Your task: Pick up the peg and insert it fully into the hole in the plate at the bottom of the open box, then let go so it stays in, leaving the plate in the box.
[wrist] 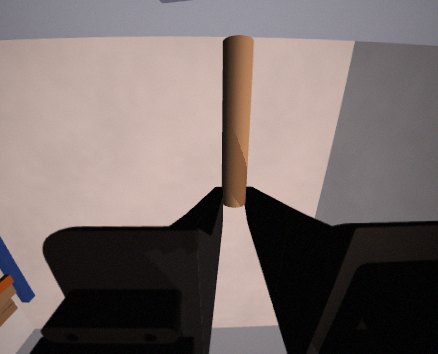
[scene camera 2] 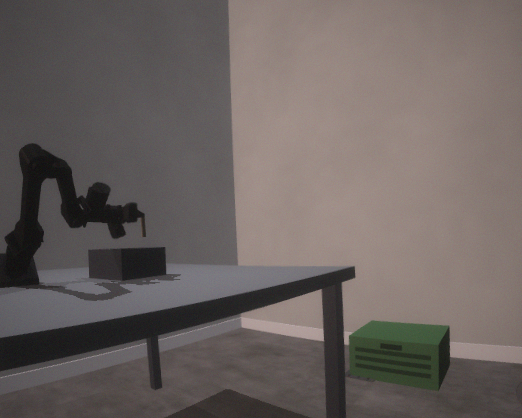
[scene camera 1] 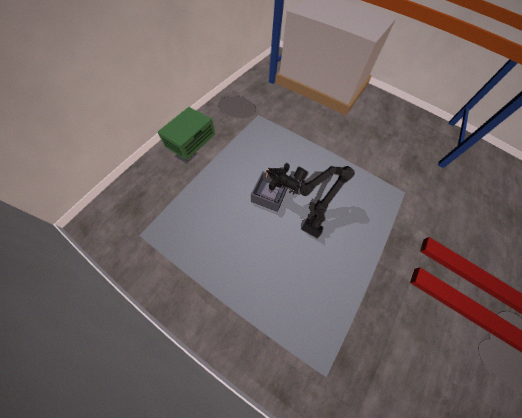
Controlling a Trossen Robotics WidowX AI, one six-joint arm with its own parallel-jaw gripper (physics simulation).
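Frame: origin at the arm's base, x ahead, y left, z up, level; centimetres.
Where they show: gripper, fingertip midpoint: (wrist: pixel 233 194) (scene camera 2: pixel 143 215) (scene camera 1: pixel 267 169); arm's base, link origin: (scene camera 2: pixel 15 264) (scene camera 1: pixel 313 225).
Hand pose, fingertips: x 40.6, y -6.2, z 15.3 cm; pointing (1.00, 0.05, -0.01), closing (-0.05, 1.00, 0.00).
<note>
Things, the pixels of their centre, and the offset from my fingertips. Level surfaces: height alone.
- orange-brown round peg, body centre: (wrist: pixel 235 132) (scene camera 2: pixel 143 225) dx -0.1, dy +0.0, dz -3.6 cm
- open grey box, body centre: (scene camera 2: pixel 127 262) (scene camera 1: pixel 270 191) dx -5.4, dy +2.6, dz -16.4 cm
- pale plate, body centre: (scene camera 1: pixel 270 192) dx -5.7, dy +2.4, dz -17.8 cm
- grey table top, surface height: dz -21.2 cm
An orange-brown round peg (scene camera 2: pixel 144 226) (wrist: pixel 237 115) is held by one end and hangs nearly upright in the scene camera 2 view. My gripper (scene camera 2: pixel 142 215) (wrist: pixel 233 194) is shut on the peg's upper end. The peg's lower end is above the level of the box rim. The open grey box (scene camera 1: pixel 265 201) (scene camera 2: pixel 143 263) stands on the table; the gripper is over its far part in the scene camera 1 view. Part of the pale plate (scene camera 1: pixel 266 194) shows at the bottom of the box; its hole cannot be made out, and the arm hides part of the inside.
The arm's base (scene camera 1: pixel 312 229) stands on the grey table top (scene camera 1: pixel 260 270) (scene camera 2: pixel 240 285) beside the box. The box walls rise around the plate. Off the table are a green crate (scene camera 1: pixel 186 131) (scene camera 2: pixel 395 355), a large pale carton (scene camera 1: pixel 330 55) and red beams (scene camera 1: pixel 465 305).
</note>
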